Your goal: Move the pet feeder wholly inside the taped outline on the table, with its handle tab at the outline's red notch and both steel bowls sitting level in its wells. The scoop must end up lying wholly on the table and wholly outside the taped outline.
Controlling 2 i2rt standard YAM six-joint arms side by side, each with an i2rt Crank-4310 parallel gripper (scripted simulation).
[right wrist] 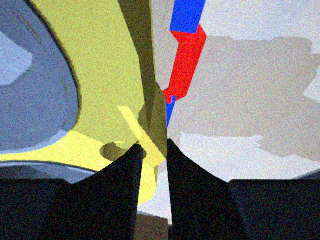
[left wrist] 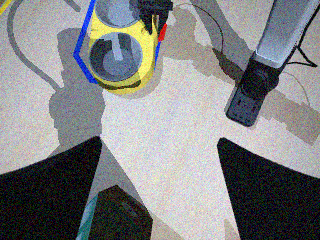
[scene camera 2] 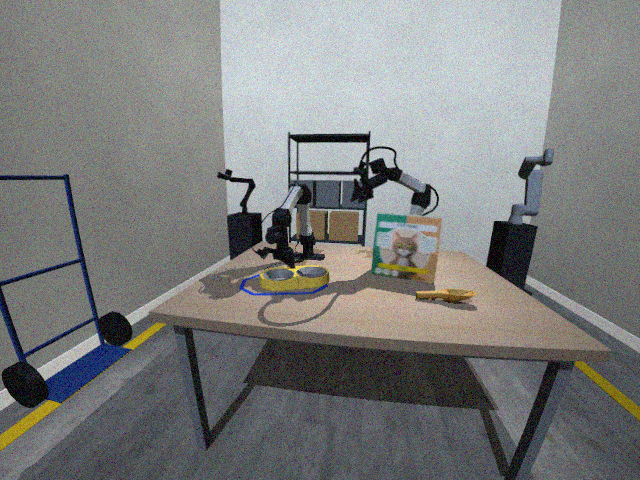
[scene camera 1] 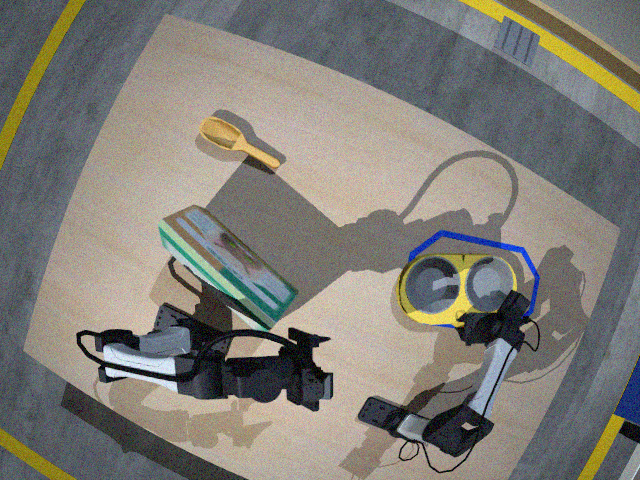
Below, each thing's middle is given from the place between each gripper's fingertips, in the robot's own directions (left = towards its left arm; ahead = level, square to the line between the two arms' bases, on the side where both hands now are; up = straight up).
I see the yellow pet feeder [scene camera 1: 462,265] 7 cm ahead of my right hand [scene camera 1: 457,323], 3 cm to the left of it and 3 cm below it. Round my right hand: wooden scoop [scene camera 1: 215,130]: 18 cm ahead, 69 cm to the left, 2 cm below; pet food package [scene camera 1: 254,291]: 10 cm behind, 55 cm to the left, 11 cm above.
Now: left hand 26 cm to the right of the pet food package, 22 cm above it and 6 cm short of it. Round my left hand: wooden scoop (40 cm to the left, 34 cm below, 33 cm ahead); yellow pet feeder (35 cm below, 26 cm to the right, 23 cm ahead).
